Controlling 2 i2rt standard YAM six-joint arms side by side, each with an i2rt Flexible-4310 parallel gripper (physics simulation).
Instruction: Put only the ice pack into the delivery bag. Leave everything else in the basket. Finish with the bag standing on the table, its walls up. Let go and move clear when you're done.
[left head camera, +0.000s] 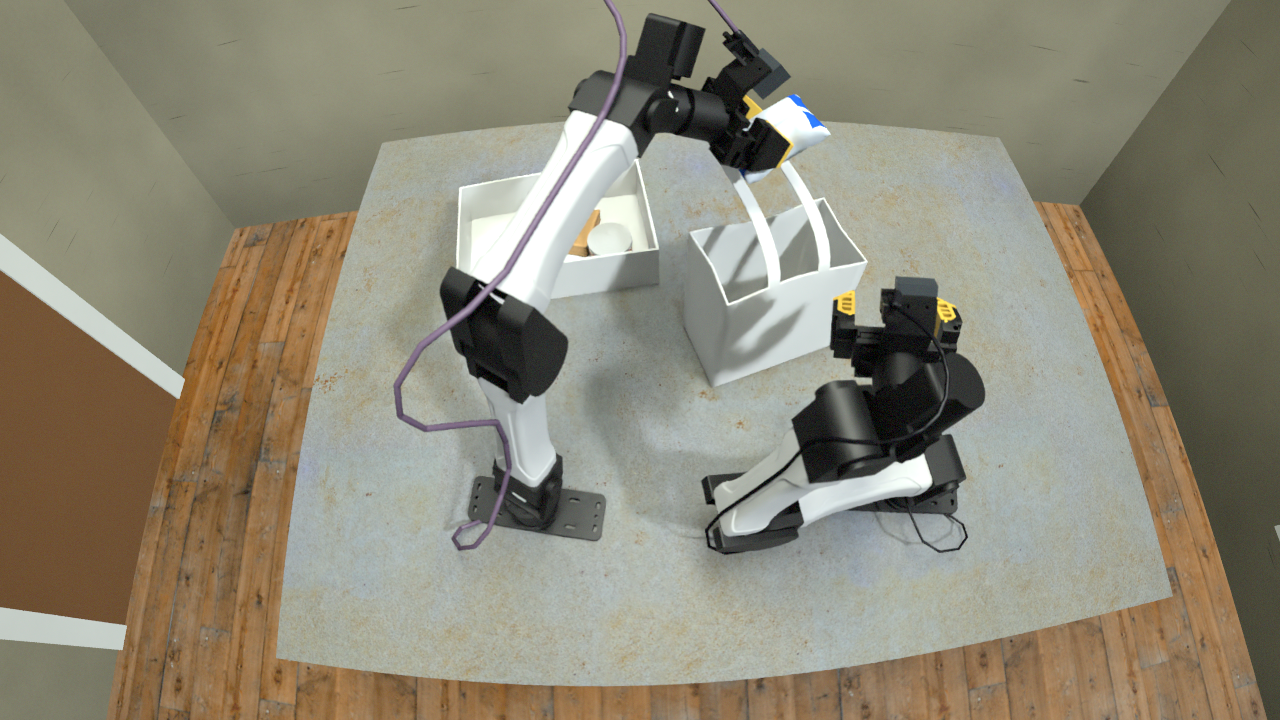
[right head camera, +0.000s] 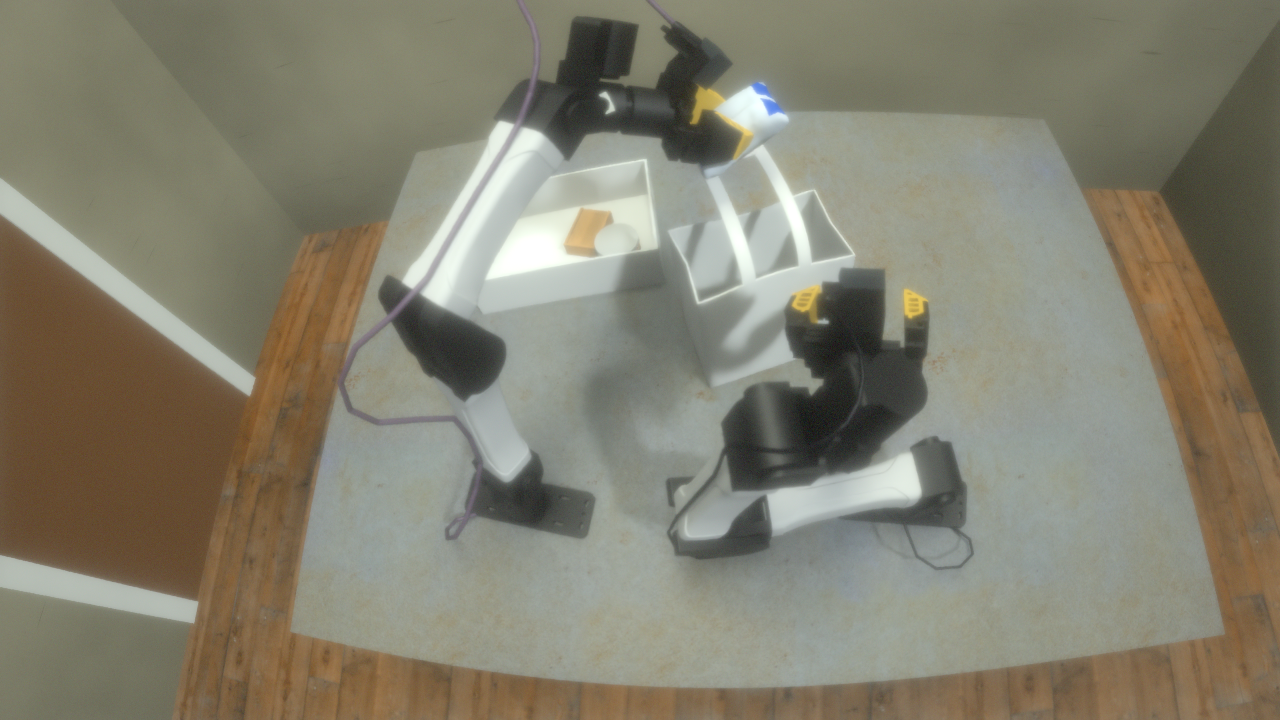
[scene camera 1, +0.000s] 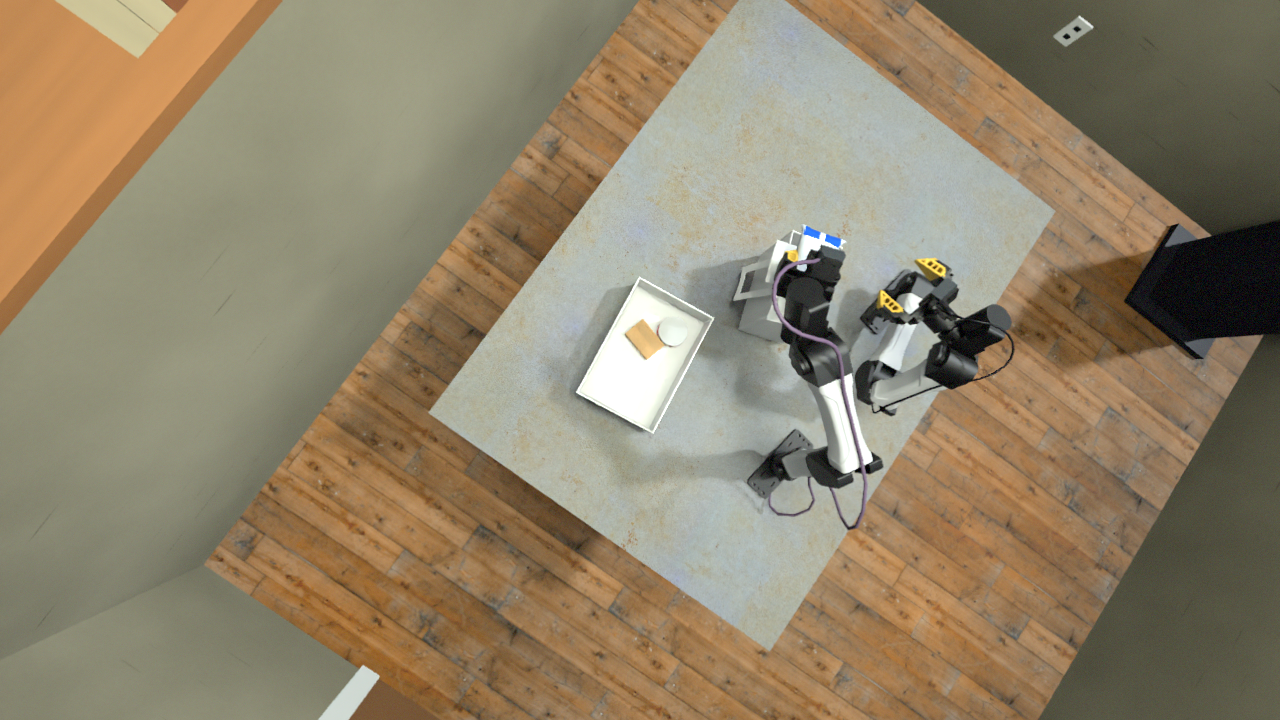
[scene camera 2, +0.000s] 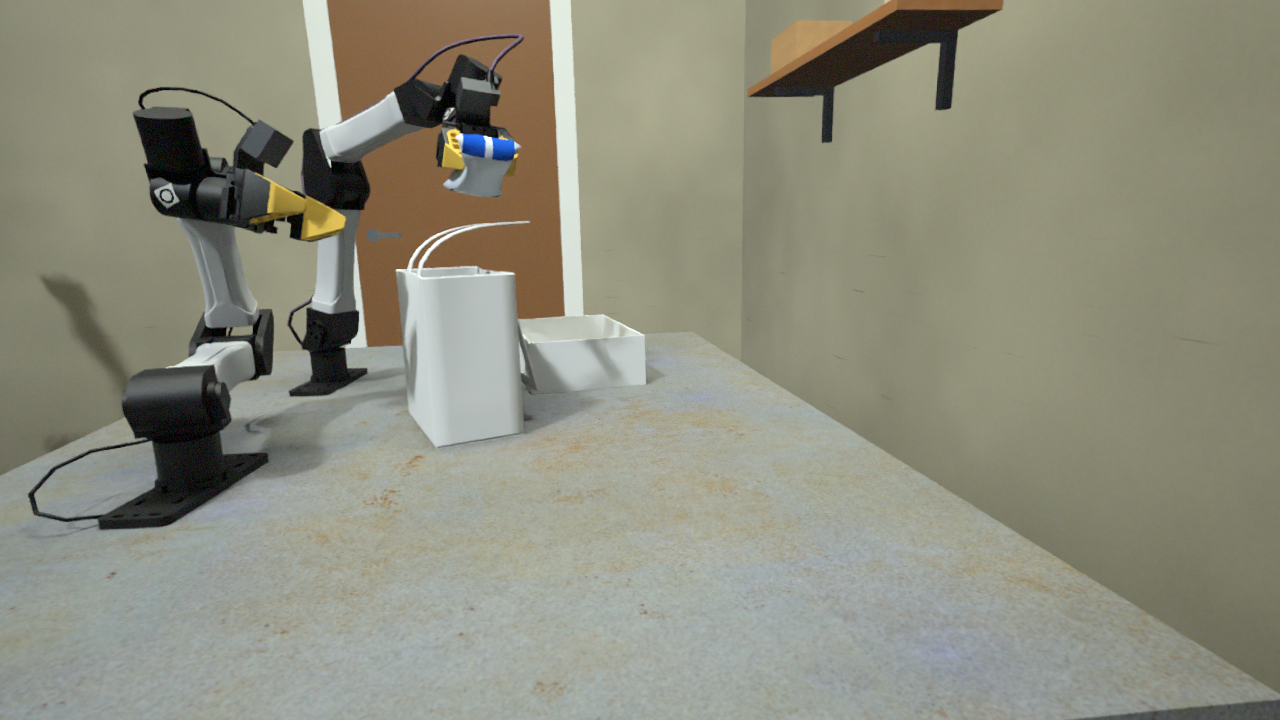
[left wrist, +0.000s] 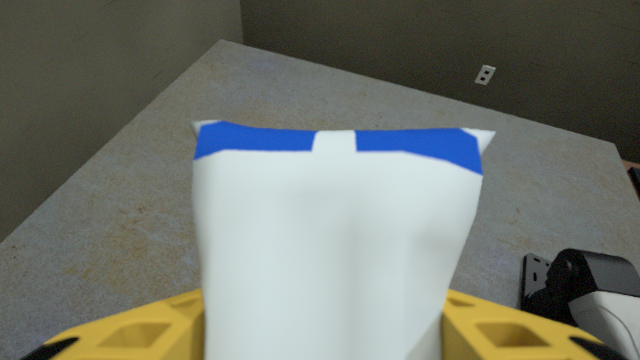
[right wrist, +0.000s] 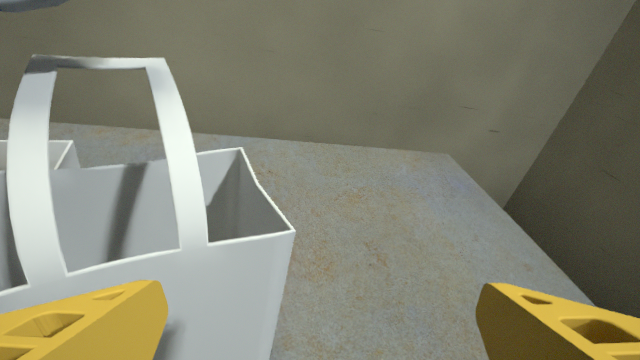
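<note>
The white ice pack (left head camera: 791, 123) (right head camera: 753, 118) (scene camera 1: 820, 239) (scene camera 2: 483, 165) (left wrist: 325, 225) with blue end bands is in the air above the delivery bag. My left gripper (left head camera: 771, 134) (scene camera 2: 480, 154) is shut on it. The white delivery bag (left head camera: 760, 335) (right head camera: 738, 331) (scene camera 2: 469, 358) (right wrist: 225, 290) stands upright on the table, walls up, its handles arching over the opening. My right gripper (left head camera: 895, 304) (right head camera: 861, 300) (scene camera 1: 911, 284) (right wrist: 320, 297) is open and empty, beside the bag at its right in the left head camera. The white basket (left head camera: 608, 271) (right head camera: 581, 283) (scene camera 1: 617, 413) (scene camera 2: 590, 362) stands left of the bag.
In the basket lie an orange-brown box (right head camera: 587, 231) (scene camera 1: 643, 339) and a round white-topped tin (right head camera: 617, 238) (scene camera 1: 672, 331). The left arm reaches over the basket in the left head camera. A wall shelf (scene camera 2: 877, 40) hangs at upper right in scene camera 2.
</note>
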